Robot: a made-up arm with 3 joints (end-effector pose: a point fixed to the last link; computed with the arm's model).
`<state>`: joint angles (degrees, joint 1 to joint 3).
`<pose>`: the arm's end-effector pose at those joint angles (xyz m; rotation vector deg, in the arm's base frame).
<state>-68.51 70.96 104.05</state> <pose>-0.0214 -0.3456 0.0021 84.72 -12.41 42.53</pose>
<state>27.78 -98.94 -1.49</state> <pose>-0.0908 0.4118 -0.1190 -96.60 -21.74 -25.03</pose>
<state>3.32 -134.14 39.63</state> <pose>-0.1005 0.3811 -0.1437 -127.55 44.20 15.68</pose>
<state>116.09 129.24 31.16</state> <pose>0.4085 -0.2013 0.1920 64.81 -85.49 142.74</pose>
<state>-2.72 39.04 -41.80</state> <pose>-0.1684 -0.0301 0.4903 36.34 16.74 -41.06</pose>
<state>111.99 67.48 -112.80</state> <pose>-0.3507 -0.1758 0.0744 97.47 -16.04 -17.32</pose>
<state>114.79 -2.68 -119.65</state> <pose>-0.2803 0.3855 0.1180 112.37 -67.60 -74.05</pose>
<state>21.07 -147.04 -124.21</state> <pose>0.3062 -0.0130 -0.3523 70.05 151.99 58.23</pose>
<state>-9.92 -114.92 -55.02</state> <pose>-0.2338 0.2828 -0.2935 -105.78 -47.85 -25.24</pose>
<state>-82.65 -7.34 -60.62</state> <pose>0.2272 0.3600 0.3200 -48.34 70.38 -44.16</pose>
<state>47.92 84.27 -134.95</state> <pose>-0.0816 -0.2985 0.4195 70.74 62.18 -71.92</pose>
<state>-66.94 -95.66 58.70</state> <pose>-0.0221 0.4343 0.1951 -54.69 95.75 96.52</pose>
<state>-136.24 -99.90 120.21</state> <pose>-0.1930 0.4305 0.0861 -52.11 -75.63 -77.99</pose>
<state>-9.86 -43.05 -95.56</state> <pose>-0.0177 0.5438 0.1130 -39.74 -28.29 -86.72</pose>
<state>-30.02 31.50 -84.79</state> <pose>0.1511 0.1209 0.5204 3.34 47.18 -88.73</pose>
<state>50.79 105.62 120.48</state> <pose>0.3214 -0.2968 0.1293 -23.41 133.45 -114.00</pose>
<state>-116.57 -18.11 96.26</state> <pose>0.2261 0.0461 -0.0756 89.12 97.24 74.37</pose>
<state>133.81 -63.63 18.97</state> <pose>0.0476 0.3709 -0.0447 -48.04 -106.38 -61.12</pose>
